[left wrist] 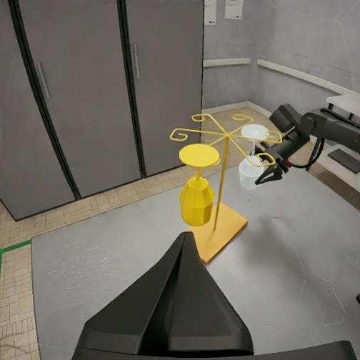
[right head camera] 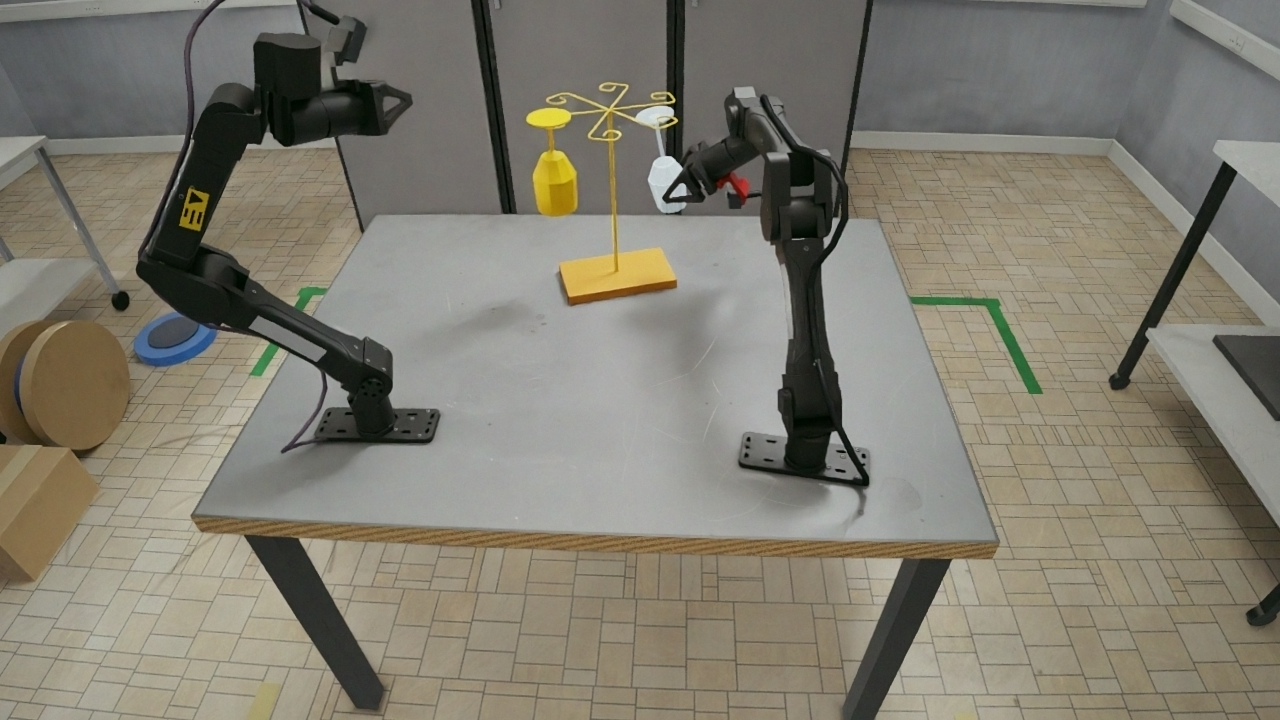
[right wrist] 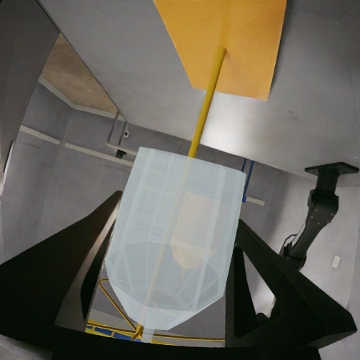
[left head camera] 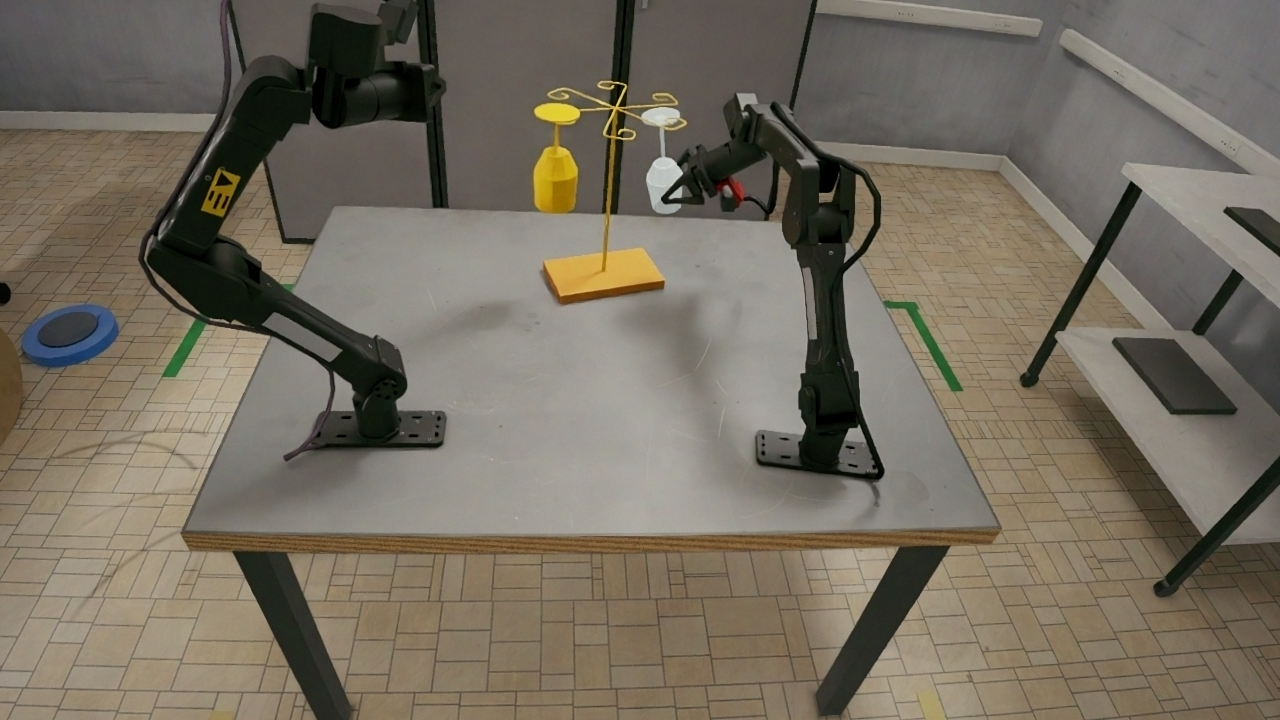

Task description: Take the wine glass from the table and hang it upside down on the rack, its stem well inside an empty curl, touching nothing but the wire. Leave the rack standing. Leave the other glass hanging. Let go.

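Seen in the pictures: left gripper, between the fingertips: [right head camera: 410,99] [left head camera: 444,85]; right gripper, between the fingertips: [right head camera: 667,191] [left head camera: 663,192]; left arm's base, origin of its link: [right head camera: 378,426] [left head camera: 380,430]; right arm's base, origin of its link: [right head camera: 804,460] [left head camera: 816,456].
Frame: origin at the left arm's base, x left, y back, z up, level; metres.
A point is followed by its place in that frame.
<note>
The pale clear wine glass [left head camera: 662,181] @[x -0.471, y -0.393, z 0.242 m] [right head camera: 664,179] @[x -0.476, y -0.394, z 0.244 m] [left wrist: 250,173] [right wrist: 175,235] is upside down, foot up. My right gripper [left head camera: 671,197] @[x -0.481, y -0.425, z 0.203 m] [right head camera: 671,197] @[x -0.481, y -0.425, z 0.203 m] [left wrist: 248,176] [right wrist: 178,212] is shut on its bowl. Its foot overlaps the right-hand curl of the yellow wire rack [left head camera: 609,214] @[x -0.381, y -0.424, z 0.152 m] [right head camera: 614,197] @[x -0.381, y -0.424, z 0.191 m] [left wrist: 220,185] [right wrist: 207,105] in both head views; I cannot tell whether the stem is inside the curl. The rack stands upright. The yellow glass [left head camera: 555,179] @[x -0.275, y -0.350, z 0.261 m] [right head camera: 554,183] @[x -0.281, y -0.350, z 0.260 m] [left wrist: 196,202] hangs upside down at the rack's left. My left gripper [left head camera: 440,87] @[x -0.120, y -0.162, z 0.492 m] [right head camera: 409,100] @[x -0.120, y -0.162, z 0.492 m] [left wrist: 187,238] is shut and empty, high at the left.
The rack's orange base [left head camera: 604,277] @[x -0.378, y -0.402, z 0.020 m] [right head camera: 617,277] @[x -0.381, y -0.404, z 0.020 m] [left wrist: 227,227] [right wrist: 240,50] rests on the grey table [left head camera: 537,402] @[x -0.246, y -0.063, z 0.000 m] [right head camera: 537,402] @[x -0.261, y -0.061, z 0.000 m] near its far edge. Other curls spread around the rack's top. Grey cabinets stand behind the table.
</note>
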